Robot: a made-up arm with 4 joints. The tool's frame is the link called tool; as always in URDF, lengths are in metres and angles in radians. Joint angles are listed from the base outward.
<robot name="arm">
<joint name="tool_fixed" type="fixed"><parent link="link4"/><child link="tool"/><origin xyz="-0.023 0.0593 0.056" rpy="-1.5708 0 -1.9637"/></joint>
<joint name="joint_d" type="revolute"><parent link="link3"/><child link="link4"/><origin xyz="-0.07 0.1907 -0.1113" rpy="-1.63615 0.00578 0.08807"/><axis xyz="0 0 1"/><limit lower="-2.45" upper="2.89"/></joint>
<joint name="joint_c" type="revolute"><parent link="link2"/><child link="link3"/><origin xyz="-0.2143 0.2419 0.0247" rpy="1.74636 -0.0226 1.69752"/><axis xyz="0 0 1"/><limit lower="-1.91" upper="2.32"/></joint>
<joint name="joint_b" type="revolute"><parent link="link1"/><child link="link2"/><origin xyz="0.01 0.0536 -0.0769" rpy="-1.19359 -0.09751 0.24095"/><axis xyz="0 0 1"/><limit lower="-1.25" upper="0.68"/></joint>
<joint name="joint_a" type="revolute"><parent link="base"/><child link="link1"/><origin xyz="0.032 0.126 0.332" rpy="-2.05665 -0.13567 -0.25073"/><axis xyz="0 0 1"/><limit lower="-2.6" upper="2.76"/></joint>
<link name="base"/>
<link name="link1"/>
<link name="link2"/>
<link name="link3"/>
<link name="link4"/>
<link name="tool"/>
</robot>
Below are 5 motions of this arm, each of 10 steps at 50 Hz.
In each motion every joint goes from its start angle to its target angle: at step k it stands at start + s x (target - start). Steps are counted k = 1, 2, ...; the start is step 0. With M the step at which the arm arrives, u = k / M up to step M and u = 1 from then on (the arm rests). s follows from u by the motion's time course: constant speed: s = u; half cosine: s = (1 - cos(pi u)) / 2; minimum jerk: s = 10 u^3 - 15 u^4 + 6 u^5.
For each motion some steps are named. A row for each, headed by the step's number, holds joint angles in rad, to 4 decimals.
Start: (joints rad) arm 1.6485 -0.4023 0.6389 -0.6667
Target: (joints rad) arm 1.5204 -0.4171 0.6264 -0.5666
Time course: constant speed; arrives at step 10
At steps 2, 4, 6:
2: 1.6229 -0.4053 0.6364 -0.6467
4: 1.5973 -0.4082 0.6339 -0.6267
6: 1.5716 -0.4112 0.6314 -0.6066

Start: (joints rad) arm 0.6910 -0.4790 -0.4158 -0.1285
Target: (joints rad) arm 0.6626 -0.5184 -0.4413 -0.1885
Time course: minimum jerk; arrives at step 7
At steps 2, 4, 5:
2: 0.6869 -0.4847 -0.4195 -0.1372
4: 0.6730 -0.5039 -0.4319 -0.1664
5: 0.6667 -0.5127 -0.4376 -0.1798

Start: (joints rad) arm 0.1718 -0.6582 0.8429 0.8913
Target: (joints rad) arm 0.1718 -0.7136 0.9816 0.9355
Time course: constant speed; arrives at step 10
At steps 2, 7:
2: 0.1718 -0.6693 0.8706 0.9001
7: 0.1718 -0.6970 0.9400 0.9222

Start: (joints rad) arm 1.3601 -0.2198 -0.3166 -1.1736
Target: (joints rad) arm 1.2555 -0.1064 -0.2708 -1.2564
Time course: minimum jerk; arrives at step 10
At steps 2, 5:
2: 1.3540 -0.2132 -0.3139 -1.1784
5: 1.3078 -0.1631 -0.2937 -1.2150

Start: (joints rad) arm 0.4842 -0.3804 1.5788 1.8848
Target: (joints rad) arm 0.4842 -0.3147 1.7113 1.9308
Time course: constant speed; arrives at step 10
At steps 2, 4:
2: 0.4842 -0.3673 1.6053 1.8940
4: 0.4842 -0.3541 1.6318 1.9032

